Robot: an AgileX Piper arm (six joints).
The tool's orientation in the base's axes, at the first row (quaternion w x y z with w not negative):
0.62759 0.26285 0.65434 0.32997
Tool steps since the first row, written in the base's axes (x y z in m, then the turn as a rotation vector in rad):
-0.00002 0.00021 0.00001 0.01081 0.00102 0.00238
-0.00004 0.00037 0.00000 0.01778 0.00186 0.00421
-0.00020 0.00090 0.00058 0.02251 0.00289 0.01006
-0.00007 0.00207 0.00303 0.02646 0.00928 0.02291
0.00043 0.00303 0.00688 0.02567 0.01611 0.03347
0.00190 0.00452 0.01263 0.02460 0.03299 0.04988
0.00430 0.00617 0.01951 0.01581 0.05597 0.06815
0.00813 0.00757 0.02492 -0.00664 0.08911 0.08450
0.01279 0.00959 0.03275 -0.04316 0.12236 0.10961
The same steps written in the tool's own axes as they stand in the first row. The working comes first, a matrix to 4 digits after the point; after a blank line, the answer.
The tool's axes in the first row as the columns of a matrix, in the base's axes (used below as rounded here):
-0.0741 -0.0702 0.9948
0.7582 0.6441 0.1019
-0.6478 0.7617 0.0055

0.00015 0.00014 0.00000 -0.00157 0.00171 0.01087
0.00028 0.00024 0.00000 -0.00263 0.00316 0.01790
0.00032 0.00104 -0.00010 -0.00599 0.00794 0.02274
-0.00039 0.00365 0.00016 -0.00977 0.02157 0.02739
-0.00219 0.00716 0.00077 -0.01137 0.03407 0.02736
-0.00490 0.01240 0.00242 -0.00912 0.05752 0.02811
-0.00828 0.01853 0.00501 -0.00288 0.08685 0.02181
-0.01101 0.02329 0.00900 0.01332 0.12223 0.00294
-0.01489 0.03022 0.01388 0.02497 0.16533 -0.02986

